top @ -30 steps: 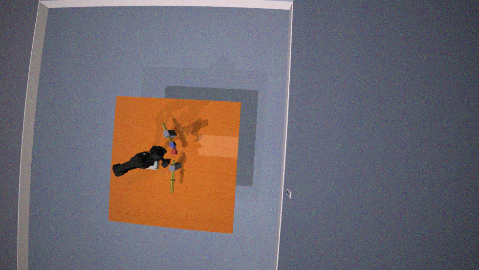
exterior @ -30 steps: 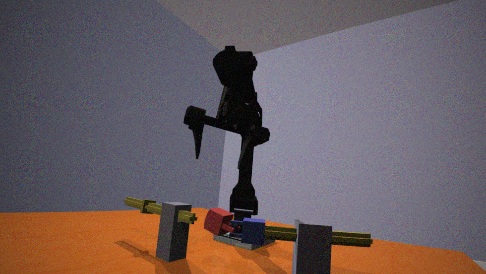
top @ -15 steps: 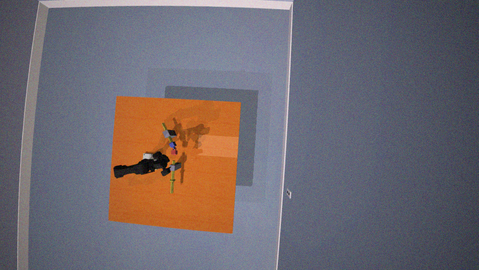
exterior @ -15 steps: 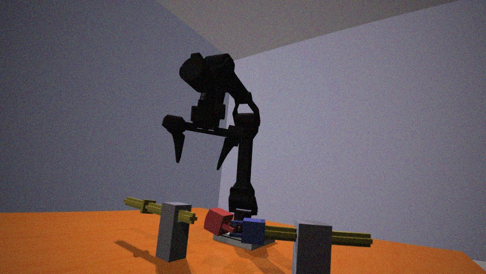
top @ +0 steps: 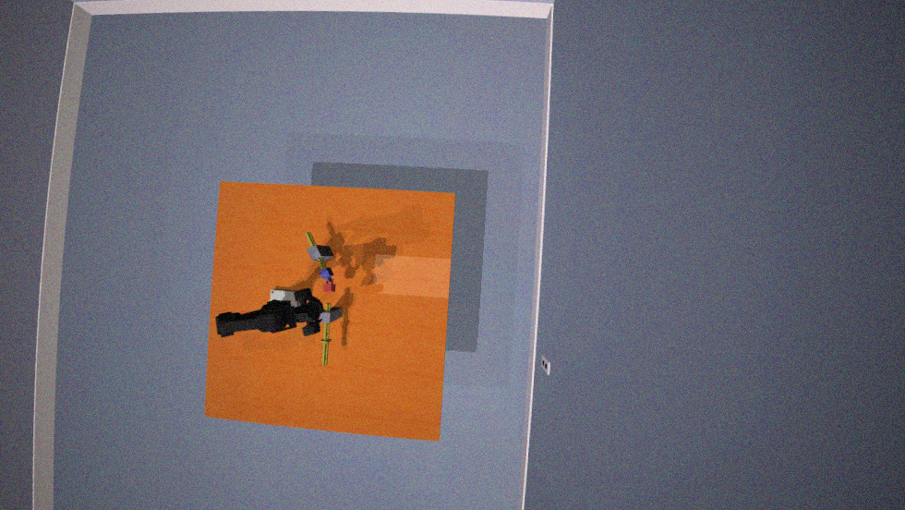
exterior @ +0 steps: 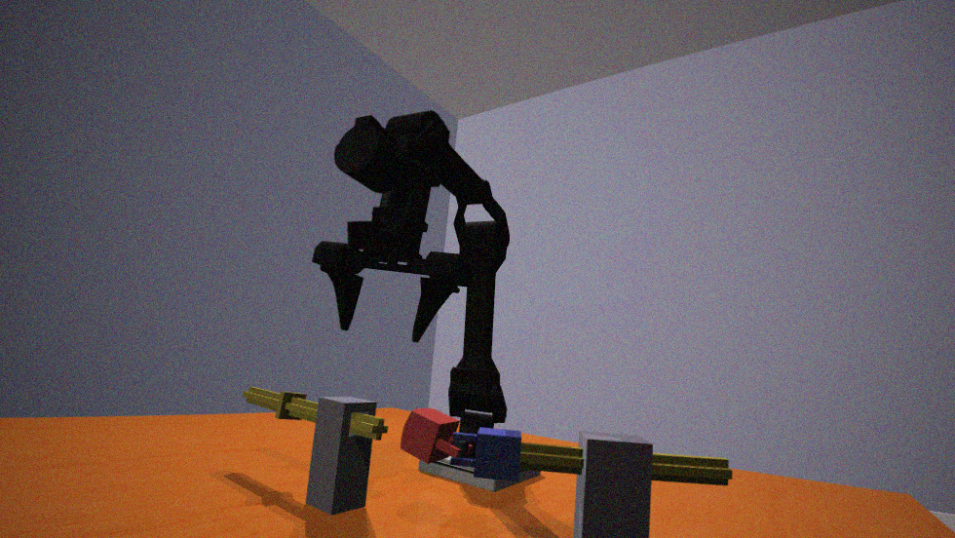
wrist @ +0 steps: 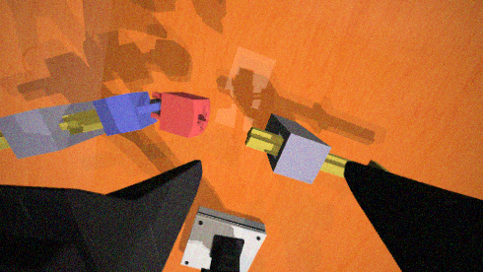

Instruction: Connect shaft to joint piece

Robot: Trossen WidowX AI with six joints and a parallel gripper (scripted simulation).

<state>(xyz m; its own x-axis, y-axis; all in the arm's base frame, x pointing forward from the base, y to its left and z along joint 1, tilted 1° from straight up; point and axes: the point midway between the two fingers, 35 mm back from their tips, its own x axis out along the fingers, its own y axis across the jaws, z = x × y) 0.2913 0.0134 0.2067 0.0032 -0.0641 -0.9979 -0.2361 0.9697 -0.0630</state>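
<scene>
Now: gripper tip 100 mm above the dark red square joint piece and 90 mm to the right of it.
</scene>
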